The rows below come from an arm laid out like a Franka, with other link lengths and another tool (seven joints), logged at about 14 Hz.
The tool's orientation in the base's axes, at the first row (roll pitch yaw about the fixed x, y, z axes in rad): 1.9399, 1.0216, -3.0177
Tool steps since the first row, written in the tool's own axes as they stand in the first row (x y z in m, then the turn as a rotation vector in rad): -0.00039, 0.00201, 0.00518, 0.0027, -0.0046, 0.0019; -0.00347, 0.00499, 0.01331, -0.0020, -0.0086, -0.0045; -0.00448, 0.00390, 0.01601, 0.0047, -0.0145, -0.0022; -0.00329, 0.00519, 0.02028, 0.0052, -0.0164, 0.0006; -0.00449, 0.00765, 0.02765, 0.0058, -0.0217, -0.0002; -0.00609, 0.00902, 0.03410, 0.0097, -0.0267, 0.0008; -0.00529, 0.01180, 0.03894, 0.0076, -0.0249, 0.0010
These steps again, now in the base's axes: -0.00049, 0.00554, 0.00034, 0.0028, 0.0005, -0.0049; 0.00017, 0.01434, 0.00288, 0.0074, -0.0064, -0.0016; 0.00211, 0.01673, 0.00270, 0.0092, -0.0062, -0.0107; 0.00123, 0.02110, 0.00151, 0.0111, -0.0040, -0.0125; 0.00120, 0.02892, 0.00235, 0.0151, -0.0062, -0.0155; 0.00211, 0.03559, 0.00316, 0.0174, -0.0068, -0.0214; 0.00030, 0.04093, 0.00292, 0.0170, -0.0060, -0.0188
